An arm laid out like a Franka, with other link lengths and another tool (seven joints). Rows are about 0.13 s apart.
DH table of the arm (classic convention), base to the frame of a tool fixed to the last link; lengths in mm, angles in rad. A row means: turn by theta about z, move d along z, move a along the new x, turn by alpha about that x. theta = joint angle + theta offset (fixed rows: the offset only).
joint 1: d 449.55, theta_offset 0, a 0, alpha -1.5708
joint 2: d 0, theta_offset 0, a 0, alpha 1.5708
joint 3: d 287.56, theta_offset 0, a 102.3, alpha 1.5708
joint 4: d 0, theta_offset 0, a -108.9, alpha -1.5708
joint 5: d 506.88, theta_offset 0, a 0, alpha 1.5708
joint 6: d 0, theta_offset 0, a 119.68, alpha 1.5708
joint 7: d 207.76, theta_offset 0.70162, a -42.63, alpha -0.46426
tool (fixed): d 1.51, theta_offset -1.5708, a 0, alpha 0
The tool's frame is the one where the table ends.
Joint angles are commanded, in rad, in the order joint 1, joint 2, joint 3, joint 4, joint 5, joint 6, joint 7. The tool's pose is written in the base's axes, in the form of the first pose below.
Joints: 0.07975 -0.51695 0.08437 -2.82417 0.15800 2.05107 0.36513
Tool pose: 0.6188, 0.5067, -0.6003, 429.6; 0.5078, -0.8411, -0.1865, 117.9; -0.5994, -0.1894, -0.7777, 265.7; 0, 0, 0, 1
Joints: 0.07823 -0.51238 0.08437 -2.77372 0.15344 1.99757 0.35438
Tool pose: 0.6054, 0.5204, -0.6023, 439.8; 0.5212, -0.8311, -0.1942, 120.4; -0.6016, -0.1963, -0.7743, 286.7; 0, 0, 0, 1
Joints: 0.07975 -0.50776 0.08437 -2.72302 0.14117 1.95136 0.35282
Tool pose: 0.5973, 0.5339, -0.5985, 450.6; 0.5281, -0.8234, -0.2075, 123.2; -0.6036, -0.1921, -0.7738, 308.1; 0, 0, 0, 1
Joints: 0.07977 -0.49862 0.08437 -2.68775 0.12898 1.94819 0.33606
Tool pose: 0.5986, 0.5589, -0.5739, 463.0; 0.5425, -0.8099, -0.2230, 123.8; -0.5894, -0.1779, -0.7880, 321.6; 0, 0, 0, 1
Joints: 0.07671 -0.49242 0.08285 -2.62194 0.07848 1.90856 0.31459
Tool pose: 0.5865, 0.6020, -0.5419, 479.6; 0.5537, -0.7863, -0.2742, 117.8; -0.5911, -0.1392, -0.7945, 350.0; 0, 0, 0, 1
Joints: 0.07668 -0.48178 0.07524 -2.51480 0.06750 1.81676 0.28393
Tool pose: 0.5697, 0.6298, -0.5280, 497.6; 0.5771, -0.7640, -0.2885, 117.8; -0.5851, -0.1404, -0.7987, 398.8; 0, 0, 0, 1
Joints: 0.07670 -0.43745 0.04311 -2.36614 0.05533 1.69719 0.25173
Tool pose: 0.5520, 0.6388, -0.5359, 519.7; 0.5935, -0.7525, -0.2856, 106.0; -0.5857, -0.1604, -0.7945, 453.7; 0, 0, 0, 1
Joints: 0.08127 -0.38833 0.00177 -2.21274 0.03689 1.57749 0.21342
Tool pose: 0.5344, 0.6475, -0.5432, 538.1; 0.6071, -0.7412, -0.2863, 85.9; -0.5880, -0.1768, -0.7893, 508.4; 0, 0, 0, 1
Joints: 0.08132 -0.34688 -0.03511 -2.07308 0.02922 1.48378 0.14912
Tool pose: 0.5175, 0.6721, -0.5296, 552.0; 0.6367, -0.7160, -0.2864, 63.3; -0.5717, -0.1890, -0.7984, 560.4; 0, 0, 0, 1
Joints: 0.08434 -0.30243 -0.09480 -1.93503 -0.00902 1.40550 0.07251
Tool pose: 0.5111, 0.6926, -0.5090, 564.3; 0.6475, -0.6998, -0.3019, 19.4; -0.5653, -0.1753, -0.8061, 607.9; 0, 0, 0, 1
